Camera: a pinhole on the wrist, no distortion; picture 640 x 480 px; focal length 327.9 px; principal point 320.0 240.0 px. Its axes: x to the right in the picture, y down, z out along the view. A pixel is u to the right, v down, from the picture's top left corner.
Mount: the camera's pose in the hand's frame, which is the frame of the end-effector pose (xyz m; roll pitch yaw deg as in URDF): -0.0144 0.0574 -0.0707 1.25 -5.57 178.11
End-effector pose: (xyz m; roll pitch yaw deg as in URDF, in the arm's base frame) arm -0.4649 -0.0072 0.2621 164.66 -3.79 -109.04
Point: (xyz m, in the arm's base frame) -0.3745 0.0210 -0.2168
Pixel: 396 419
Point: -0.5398 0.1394 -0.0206
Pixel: 462 265
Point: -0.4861 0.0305 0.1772
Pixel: 391 350
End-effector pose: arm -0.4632 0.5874 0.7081 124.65 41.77 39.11
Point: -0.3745 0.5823 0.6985
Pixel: 135 219
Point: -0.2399 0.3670 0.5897
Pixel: 250 186
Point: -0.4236 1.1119 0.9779
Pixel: behind the camera
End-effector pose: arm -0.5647 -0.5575 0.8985 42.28 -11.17 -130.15
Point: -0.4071 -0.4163 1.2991
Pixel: 462 20
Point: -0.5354 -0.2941 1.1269
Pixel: 500 240
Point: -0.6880 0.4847 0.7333
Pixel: outside the picture
